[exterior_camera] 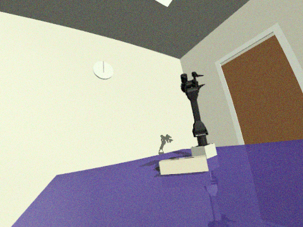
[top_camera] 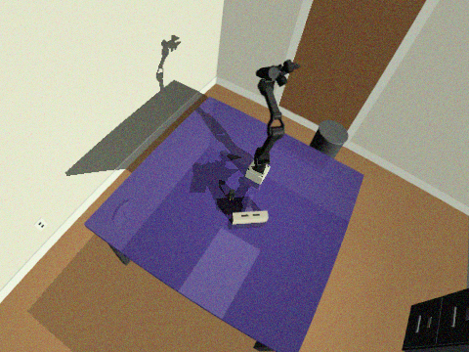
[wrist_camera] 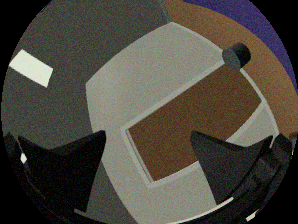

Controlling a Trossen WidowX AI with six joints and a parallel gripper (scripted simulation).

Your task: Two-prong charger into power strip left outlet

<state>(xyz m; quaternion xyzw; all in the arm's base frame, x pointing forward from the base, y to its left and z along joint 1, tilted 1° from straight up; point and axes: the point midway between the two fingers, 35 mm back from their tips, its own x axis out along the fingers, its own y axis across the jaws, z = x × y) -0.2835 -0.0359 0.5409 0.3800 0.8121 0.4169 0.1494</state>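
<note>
Now: the charger 600 mm below my gripper tip, 540 mm ahead of it and 70 mm to the right of it.
</note>
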